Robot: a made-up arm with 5 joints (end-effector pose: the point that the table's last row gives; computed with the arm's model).
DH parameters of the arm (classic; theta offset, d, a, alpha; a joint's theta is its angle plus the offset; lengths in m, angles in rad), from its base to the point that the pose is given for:
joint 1: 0 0.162 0 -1.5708
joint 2: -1.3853 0 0.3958 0
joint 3: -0.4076 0 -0.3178 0
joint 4: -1.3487 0 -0.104 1.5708
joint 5: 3.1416 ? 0 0
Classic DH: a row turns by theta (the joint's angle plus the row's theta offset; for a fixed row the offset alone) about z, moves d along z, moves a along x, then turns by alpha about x.
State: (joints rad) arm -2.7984 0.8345 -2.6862 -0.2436 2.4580
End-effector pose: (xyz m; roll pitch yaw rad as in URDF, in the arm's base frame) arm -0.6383 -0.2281 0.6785 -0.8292 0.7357 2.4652
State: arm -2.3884 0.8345 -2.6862 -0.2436 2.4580
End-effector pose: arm -0.4945 -0.4636 0.6785 -0.8292 0.7357 2.8752
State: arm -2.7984 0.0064 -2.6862 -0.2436 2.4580
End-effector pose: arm -0.0734 -0.0262 1.0106 -0.1391 0.1686 2.7894
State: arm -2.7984 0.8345 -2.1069 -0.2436 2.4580
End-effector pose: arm -0.7455 -0.2664 0.4415 -1.6574 0.8854 1.8469
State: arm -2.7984 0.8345 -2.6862 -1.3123 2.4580
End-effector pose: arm -0.4791 -0.1712 0.6520 0.0142 -0.0174 2.8011
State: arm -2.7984 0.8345 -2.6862 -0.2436 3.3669
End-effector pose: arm -0.6383 -0.2281 0.6785 0.3685 1.0041 -2.3692
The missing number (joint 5, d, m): 0.132
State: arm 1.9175 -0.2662 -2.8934 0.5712 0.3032
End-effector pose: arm 0.0430 -0.1191 1.0321 -0.1823 -0.5253 -0.8717
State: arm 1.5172 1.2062 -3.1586 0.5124 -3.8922
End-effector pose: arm 0.0426 0.7944 0.4988 -1.7613 0.8111 -0.1925
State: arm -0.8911 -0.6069 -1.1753 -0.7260 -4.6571
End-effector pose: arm 0.0759 -0.0940 0.8246 -0.6327 0.0327 -2.4173
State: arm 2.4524 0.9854 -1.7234 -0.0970 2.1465
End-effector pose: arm -0.6117 0.5040 0.1224 -2.3944 0.4154 0.4708
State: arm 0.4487 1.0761 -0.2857 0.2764 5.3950
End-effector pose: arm 0.1267 0.0610 -0.1402 -2.1887 0.5852 1.6454
